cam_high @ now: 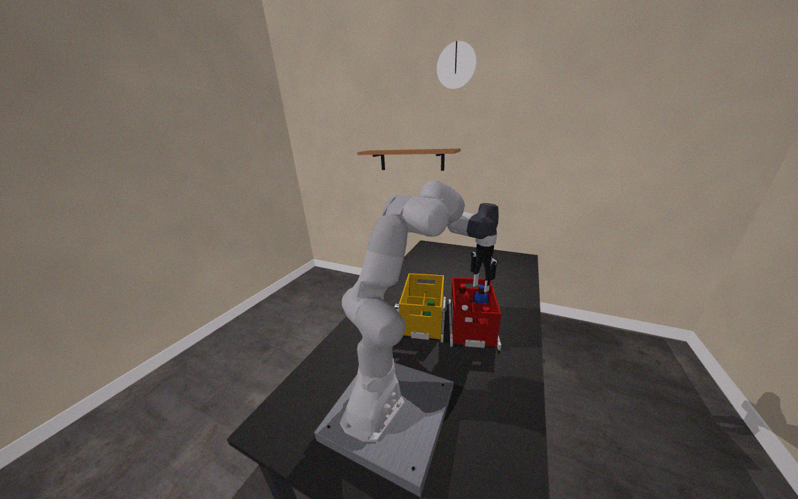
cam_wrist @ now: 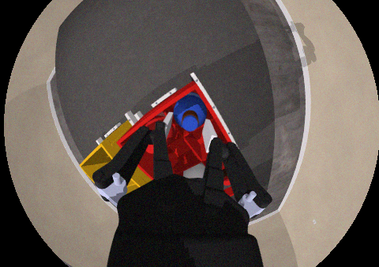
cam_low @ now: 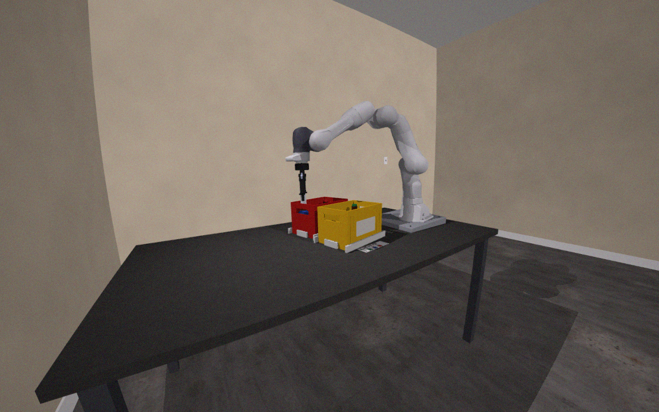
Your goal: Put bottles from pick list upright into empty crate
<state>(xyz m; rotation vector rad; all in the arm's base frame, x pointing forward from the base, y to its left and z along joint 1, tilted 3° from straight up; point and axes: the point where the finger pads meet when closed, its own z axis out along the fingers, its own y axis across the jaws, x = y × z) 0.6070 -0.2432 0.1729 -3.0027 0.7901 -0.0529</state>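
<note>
Now: hand 100 mm above the blue-labelled bottle. From my hand the other things lie so: green-labelled bottle: 210 mm behind, 190 mm to the left, 100 mm below; then white-capped bottle: 190 mm behind, 100 mm below, 40 mm to the left; then red crate: 100 mm below, 90 mm behind, 20 mm to the left.
</note>
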